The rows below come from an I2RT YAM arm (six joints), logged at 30 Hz.
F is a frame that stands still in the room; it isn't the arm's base.
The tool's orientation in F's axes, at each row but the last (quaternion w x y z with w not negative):
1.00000 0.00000 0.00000 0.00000
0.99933 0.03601 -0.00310 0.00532
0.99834 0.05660 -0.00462 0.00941
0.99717 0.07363 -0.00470 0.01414
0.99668 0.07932 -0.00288 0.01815
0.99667 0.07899 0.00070 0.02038
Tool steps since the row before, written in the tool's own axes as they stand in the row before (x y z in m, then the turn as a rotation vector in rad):
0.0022 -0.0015 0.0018 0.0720 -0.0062 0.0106
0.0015 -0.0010 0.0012 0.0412 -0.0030 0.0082
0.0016 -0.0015 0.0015 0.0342 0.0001 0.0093
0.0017 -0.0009 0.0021 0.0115 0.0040 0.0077
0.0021 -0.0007 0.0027 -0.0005 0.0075 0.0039
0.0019 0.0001 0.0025 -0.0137 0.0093 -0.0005
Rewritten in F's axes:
0.0022 -0.0015 0.0018 0.0720 -0.0062 0.0106
0.0015 -0.0011 0.0011 0.0412 -0.0032 0.0082
0.0016 -0.0016 0.0013 0.0341 -0.0003 0.0096
0.0017 -0.0012 0.0020 0.0113 0.0031 0.0083
0.0021 -0.0010 0.0026 -0.0008 0.0068 0.0050
0.0019 -0.0002 0.0025 -0.0141 0.0087 0.0009

